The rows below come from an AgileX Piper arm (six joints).
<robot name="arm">
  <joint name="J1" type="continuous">
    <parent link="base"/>
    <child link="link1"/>
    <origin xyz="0 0 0.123" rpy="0 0 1.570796"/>
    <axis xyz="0 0 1"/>
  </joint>
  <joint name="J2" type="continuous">
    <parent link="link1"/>
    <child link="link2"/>
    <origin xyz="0 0 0" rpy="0 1.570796 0"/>
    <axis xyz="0 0 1"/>
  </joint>
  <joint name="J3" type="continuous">
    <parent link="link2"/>
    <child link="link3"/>
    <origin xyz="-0.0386 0.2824 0" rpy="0 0 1.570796"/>
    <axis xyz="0 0 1"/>
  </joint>
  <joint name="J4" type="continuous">
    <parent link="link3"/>
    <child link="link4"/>
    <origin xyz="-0.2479 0.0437 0" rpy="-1.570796 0 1.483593"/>
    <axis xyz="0 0 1"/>
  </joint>
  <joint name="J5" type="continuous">
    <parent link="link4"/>
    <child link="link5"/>
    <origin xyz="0 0 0" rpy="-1.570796 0 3.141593"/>
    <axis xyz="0 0 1"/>
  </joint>
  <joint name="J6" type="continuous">
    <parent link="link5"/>
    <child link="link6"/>
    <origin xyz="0 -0.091 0" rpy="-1.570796 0 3.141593"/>
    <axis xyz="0 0 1"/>
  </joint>
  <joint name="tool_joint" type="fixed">
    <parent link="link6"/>
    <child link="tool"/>
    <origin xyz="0 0 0" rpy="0 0 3.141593"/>
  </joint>
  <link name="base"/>
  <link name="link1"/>
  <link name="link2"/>
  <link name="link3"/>
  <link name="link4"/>
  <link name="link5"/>
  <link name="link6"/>
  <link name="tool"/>
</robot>
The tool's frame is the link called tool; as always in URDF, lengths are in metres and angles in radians. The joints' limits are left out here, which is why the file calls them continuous.
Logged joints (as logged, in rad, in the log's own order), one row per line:
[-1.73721, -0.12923, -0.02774, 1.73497, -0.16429, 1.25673]
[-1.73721, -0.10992, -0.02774, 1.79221, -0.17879, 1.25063]
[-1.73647, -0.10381, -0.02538, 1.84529, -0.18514, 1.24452]
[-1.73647, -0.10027, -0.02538, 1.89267, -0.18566, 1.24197]
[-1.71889, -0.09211, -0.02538, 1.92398, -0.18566, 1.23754]
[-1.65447, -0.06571, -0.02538, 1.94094, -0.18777, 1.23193]
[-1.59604, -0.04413, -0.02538, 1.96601, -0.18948, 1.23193]
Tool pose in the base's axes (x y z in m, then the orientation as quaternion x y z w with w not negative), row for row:
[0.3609, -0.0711, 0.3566, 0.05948, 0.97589, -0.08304, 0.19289]
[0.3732, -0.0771, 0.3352, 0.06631, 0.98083, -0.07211, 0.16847]
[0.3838, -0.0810, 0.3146, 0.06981, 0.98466, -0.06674, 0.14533]
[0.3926, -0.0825, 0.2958, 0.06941, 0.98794, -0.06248, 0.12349]
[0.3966, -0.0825, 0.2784, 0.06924, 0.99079, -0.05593, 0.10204]
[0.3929, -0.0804, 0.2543, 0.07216, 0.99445, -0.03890, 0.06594]
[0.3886, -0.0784, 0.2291, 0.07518, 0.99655, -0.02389, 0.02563]
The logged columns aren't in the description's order. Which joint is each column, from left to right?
Columns, left to right: J3, J4, J6, J2, J1, J5.
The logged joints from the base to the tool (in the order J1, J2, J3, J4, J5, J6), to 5 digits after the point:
[-0.16429, 1.73497, -1.73721, -0.12923, 1.25673, -0.02774]
[-0.17879, 1.79221, -1.73721, -0.10992, 1.25063, -0.02774]
[-0.18514, 1.84529, -1.73647, -0.10381, 1.24452, -0.02538]
[-0.18566, 1.89267, -1.73647, -0.10027, 1.24197, -0.02538]
[-0.18566, 1.92398, -1.71889, -0.09211, 1.23754, -0.02538]
[-0.18777, 1.94094, -1.65447, -0.06571, 1.23193, -0.02538]
[-0.18948, 1.96601, -1.59604, -0.04413, 1.23193, -0.02538]

